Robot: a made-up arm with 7 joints.
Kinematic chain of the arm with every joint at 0, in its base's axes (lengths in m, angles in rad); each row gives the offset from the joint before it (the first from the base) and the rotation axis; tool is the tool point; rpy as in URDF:
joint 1: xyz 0 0 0.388 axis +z
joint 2: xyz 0 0 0 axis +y
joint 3: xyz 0 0 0.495 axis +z
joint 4: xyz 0.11 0 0 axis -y
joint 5: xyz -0.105 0 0.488 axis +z
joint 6: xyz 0 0 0 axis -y
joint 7: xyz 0.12 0 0 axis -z
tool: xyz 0 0 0 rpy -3.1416 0 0
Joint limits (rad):
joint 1: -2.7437..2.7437
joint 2: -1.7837..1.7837
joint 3: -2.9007..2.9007
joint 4: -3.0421..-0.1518
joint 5: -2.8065..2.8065
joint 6: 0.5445..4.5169
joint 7: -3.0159..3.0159
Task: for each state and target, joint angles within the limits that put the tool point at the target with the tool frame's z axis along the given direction. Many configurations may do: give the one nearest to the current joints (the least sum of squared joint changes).
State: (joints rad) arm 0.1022 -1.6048 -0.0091 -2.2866 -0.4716 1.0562 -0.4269
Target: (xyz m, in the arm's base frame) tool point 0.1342 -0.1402 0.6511 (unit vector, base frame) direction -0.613 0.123 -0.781
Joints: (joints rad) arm 0.0099 -1.2689 -0.3865 -2.8278 -0.2959 0.9089 -0.4269
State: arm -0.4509 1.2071 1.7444 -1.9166 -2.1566 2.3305 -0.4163
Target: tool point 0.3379 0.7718 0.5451 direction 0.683 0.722 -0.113
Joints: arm 0.1800 1.1958 1.4922 -1.6444 -2.7025 2.1699 -0.4163
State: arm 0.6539 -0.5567 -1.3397 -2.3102 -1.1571 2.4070 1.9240
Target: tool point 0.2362 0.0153 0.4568 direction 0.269 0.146 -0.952
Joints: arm 0.5984 -0.2183 -0.9844 -3.0421 -1.9450 3.2048 1.9240
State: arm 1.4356 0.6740 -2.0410 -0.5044 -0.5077 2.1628 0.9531
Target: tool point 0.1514 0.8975 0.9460 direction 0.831 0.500 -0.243
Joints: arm 1.9195 0.7679 -1.2070 -1.0416 -0.1026 2.5643 0.9531
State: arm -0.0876 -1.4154 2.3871 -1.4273 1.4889 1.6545 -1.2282
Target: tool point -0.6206 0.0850 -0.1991 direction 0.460 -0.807 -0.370
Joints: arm 0.3361 -1.4125 2.7393 -1.8016 1.3399 1.5774 -1.2282
